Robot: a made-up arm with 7 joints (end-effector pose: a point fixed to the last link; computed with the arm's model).
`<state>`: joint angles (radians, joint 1 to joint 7).
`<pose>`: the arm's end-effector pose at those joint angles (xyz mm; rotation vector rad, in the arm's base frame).
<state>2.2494 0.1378 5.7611 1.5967 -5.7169 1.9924 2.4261</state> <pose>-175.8 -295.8 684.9 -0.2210 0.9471 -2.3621</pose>
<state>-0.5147 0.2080 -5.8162 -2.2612 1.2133 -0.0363 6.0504</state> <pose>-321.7 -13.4 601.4 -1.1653 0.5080 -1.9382</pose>
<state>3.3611 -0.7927 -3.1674 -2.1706 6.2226 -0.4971 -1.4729</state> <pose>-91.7 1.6 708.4 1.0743 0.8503 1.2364</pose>
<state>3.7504 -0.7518 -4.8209 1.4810 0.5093 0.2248 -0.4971</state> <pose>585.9 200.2 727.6 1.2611 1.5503 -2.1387</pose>
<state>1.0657 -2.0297 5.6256 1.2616 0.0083 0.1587 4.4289</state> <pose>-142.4 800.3 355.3 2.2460 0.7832 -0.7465</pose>
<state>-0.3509 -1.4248 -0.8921 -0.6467 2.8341 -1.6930 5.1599</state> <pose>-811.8 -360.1 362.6 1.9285 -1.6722 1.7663</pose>
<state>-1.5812 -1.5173 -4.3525 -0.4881 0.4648 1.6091 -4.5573</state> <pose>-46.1 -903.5 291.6 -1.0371 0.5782 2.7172</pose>
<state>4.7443 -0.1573 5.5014 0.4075 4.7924 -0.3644 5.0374</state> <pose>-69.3 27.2 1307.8 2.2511 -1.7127 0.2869</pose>
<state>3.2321 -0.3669 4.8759 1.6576 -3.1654 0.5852 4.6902</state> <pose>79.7 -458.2 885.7 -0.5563 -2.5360 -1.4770</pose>
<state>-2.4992 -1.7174 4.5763 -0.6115 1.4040 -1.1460 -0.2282</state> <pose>835.6 -281.5 101.2 0.3906 -0.3441 -0.3433</pose>
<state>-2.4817 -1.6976 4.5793 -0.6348 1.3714 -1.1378 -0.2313</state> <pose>834.6 -285.5 120.7 0.4145 -0.3666 -0.3429</pose>
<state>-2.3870 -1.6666 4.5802 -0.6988 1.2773 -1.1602 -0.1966</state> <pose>806.1 -329.0 154.4 0.4793 -0.3852 -0.3426</pose>
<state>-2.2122 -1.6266 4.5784 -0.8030 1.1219 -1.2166 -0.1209</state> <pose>737.8 -405.9 200.2 0.5798 -0.4053 -0.3309</pose>
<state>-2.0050 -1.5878 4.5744 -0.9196 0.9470 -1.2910 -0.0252</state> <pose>639.3 -482.5 246.2 0.6858 -0.4336 -0.2999</pose>
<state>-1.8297 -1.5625 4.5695 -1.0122 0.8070 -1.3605 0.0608</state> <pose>544.4 -533.0 278.3 0.7671 -0.4636 -0.2617</pose>
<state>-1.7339 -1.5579 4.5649 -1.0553 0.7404 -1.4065 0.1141</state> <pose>488.4 -556.8 289.1 0.8079 -0.4807 -0.2368</pose>
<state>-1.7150 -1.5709 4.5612 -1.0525 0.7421 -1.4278 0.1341</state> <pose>475.0 -565.4 281.4 0.8143 -0.4781 -0.2319</pose>
